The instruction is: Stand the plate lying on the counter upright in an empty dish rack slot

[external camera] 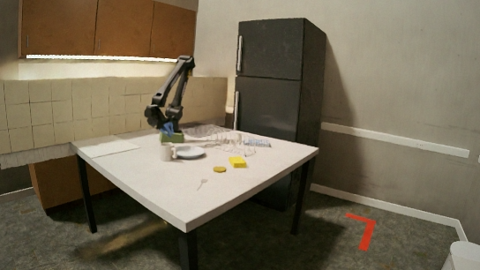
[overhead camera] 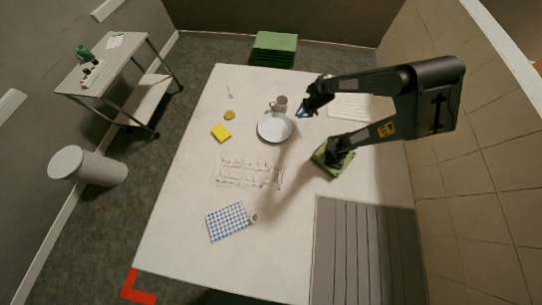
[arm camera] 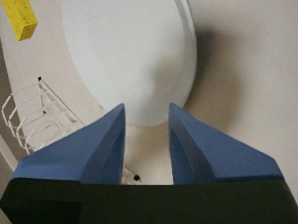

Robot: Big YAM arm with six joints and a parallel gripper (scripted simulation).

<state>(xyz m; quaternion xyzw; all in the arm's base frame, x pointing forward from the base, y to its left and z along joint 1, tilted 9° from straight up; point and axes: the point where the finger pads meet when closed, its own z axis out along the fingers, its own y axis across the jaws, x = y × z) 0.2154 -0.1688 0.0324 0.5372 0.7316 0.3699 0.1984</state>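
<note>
My gripper is now 110 mm short of the white mug, 100 mm to the left of it and 70 mm above it. Round my hand: spoon 470 mm ahead, 170 mm to the right, 110 mm below; then draining mat 400 mm behind, 310 mm to the right, 100 mm below; then yellow disc 400 mm ahead, 10 mm to the left, 100 mm below.
</note>
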